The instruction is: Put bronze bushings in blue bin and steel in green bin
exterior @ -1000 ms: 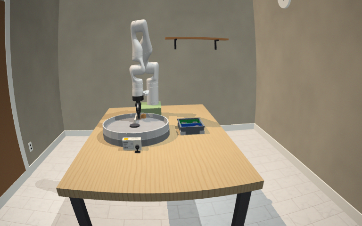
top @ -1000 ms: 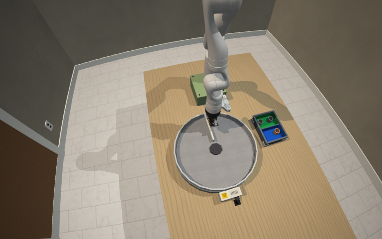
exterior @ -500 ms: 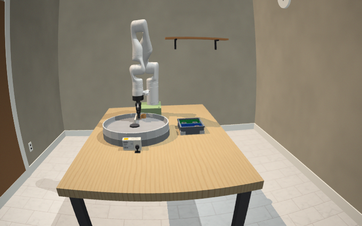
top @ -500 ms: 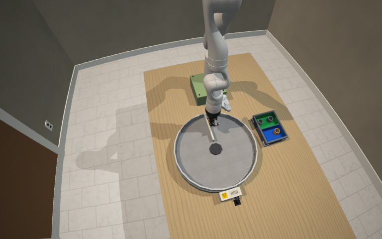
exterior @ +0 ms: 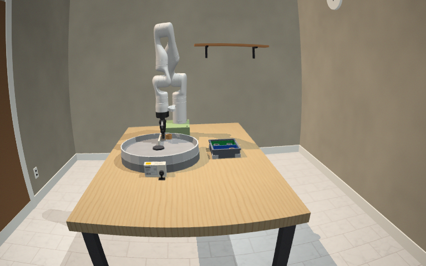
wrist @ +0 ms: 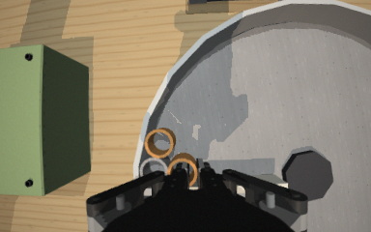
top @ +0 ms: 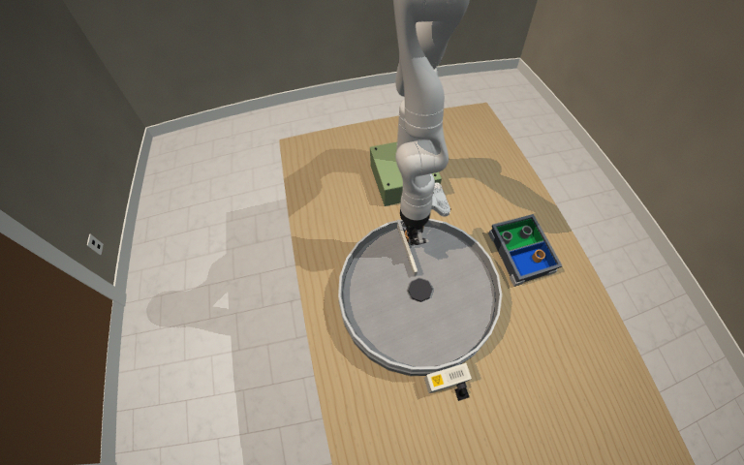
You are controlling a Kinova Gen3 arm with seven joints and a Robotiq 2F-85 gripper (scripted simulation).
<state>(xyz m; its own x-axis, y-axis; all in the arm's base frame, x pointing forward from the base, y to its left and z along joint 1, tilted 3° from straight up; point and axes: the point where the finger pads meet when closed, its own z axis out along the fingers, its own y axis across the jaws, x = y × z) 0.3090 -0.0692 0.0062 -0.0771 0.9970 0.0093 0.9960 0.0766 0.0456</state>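
My hand is 70 mm short of the blue bin, 340 mm to the right of it and 60 mm above it. Also, from my hand: turntable: 150 mm ahead, 10 mm to the right, 30 mm below.
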